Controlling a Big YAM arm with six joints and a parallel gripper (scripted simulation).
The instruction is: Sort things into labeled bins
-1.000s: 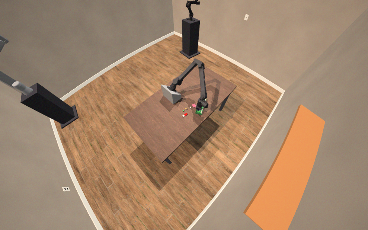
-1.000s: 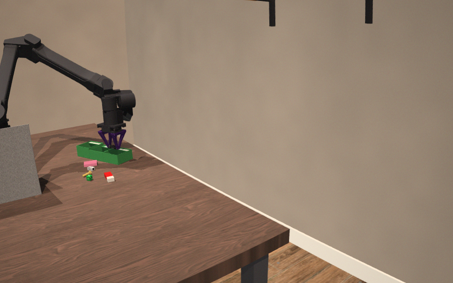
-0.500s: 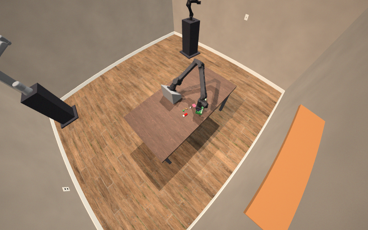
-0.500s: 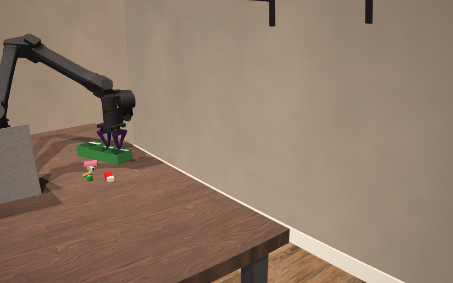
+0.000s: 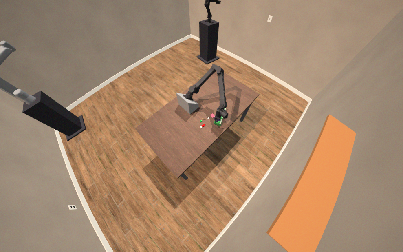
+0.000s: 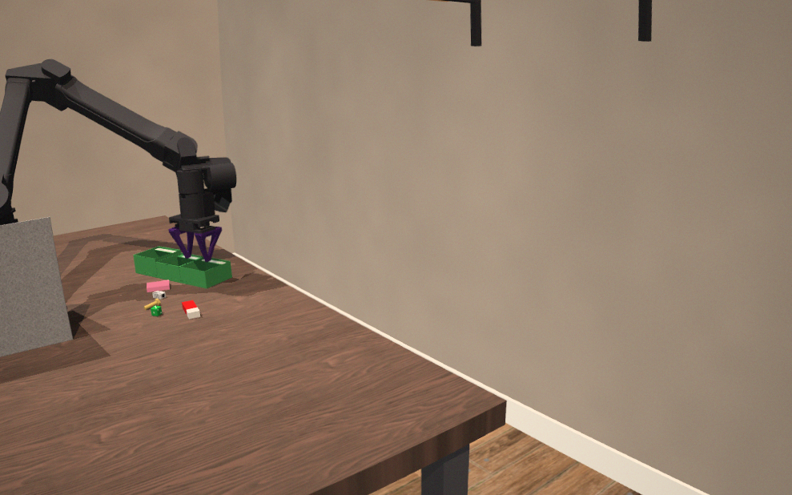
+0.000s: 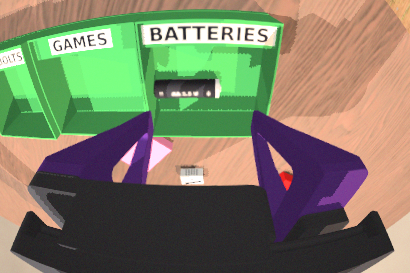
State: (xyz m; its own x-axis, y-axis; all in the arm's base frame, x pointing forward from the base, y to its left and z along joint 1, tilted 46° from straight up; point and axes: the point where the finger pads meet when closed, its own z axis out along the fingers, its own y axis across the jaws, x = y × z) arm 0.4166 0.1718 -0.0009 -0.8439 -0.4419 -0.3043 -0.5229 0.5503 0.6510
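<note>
The black battery lies 10 mm behind my hand, 10 mm to the left of it and 50 mm below it. Also, from my hand: green three-part bin (30 mm behind, 80 mm to the left, 40 mm below); pink pad (100 mm behind, 10 mm to the left, 60 mm below); white piece (100 mm behind, 50 mm to the right, 50 mm below).
</note>
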